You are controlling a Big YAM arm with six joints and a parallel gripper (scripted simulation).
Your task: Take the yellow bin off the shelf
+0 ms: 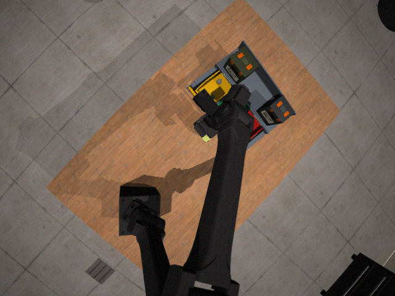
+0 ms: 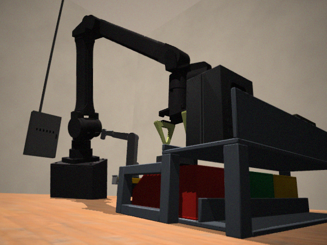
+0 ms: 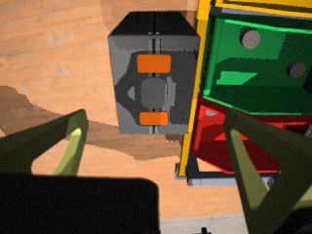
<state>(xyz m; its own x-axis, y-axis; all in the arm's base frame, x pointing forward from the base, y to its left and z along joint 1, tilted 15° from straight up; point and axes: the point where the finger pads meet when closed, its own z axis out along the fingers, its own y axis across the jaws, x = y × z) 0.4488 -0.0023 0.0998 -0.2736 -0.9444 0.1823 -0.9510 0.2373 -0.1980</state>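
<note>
Now: the thin yellow rod 40 mm ahead of my hand, 20 mm to the right of it and 110 mm below it. From my hand the other things lie so: red bin 110 mm ahead, 150 mm to the right, 130 mm below; green bin 140 mm ahead, 50 mm to the right, 130 mm below; yellow open bin 170 mm ahead, 60 mm to the left, 130 mm below.
</note>
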